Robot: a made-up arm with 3 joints. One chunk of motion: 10 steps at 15 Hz.
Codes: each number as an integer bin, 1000 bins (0 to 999) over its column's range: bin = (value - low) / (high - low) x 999, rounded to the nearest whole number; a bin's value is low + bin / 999 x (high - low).
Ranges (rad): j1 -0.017..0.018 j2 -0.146..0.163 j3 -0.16..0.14
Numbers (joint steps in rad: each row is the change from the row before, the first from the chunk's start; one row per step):
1: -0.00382 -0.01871 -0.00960
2: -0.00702 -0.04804 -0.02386
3: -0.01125 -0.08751 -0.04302
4: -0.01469 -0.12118 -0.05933
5: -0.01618 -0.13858 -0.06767
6: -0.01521 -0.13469 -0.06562
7: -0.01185 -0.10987 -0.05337
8: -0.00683 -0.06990 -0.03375
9: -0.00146 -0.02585 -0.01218
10: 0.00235 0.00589 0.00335
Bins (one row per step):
1: 376 412 501
2: 285 317 453
3: 164 189 390
4: 66 80 335
5: 23 24 307
6: 51 37 314
7: 147 117 355
8: 290 246 420
9: 444 388 492
10: 552 491 544

